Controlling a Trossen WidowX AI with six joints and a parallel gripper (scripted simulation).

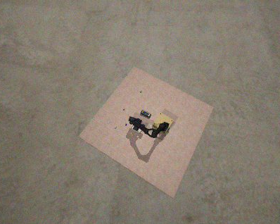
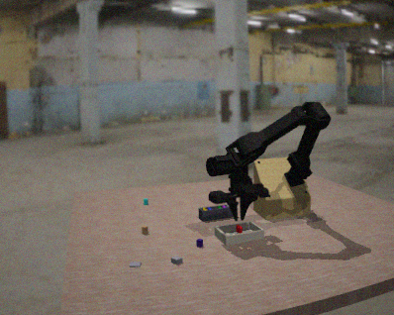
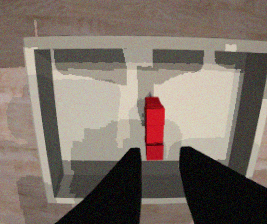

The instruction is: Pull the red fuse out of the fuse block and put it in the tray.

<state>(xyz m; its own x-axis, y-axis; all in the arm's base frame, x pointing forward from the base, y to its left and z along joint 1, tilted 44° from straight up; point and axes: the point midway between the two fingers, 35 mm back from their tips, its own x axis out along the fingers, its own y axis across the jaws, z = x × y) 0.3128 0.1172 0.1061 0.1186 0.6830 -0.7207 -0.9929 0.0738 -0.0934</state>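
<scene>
Now: gripper tip 3 cm above the red fuse. Also, from my gripper tip: green fuse 3 cm behind, 22 cm to the right, 3 cm below; pale tray 5 cm below; blue fuse 1 cm ahead, 22 cm to the right, 3 cm below.
</scene>
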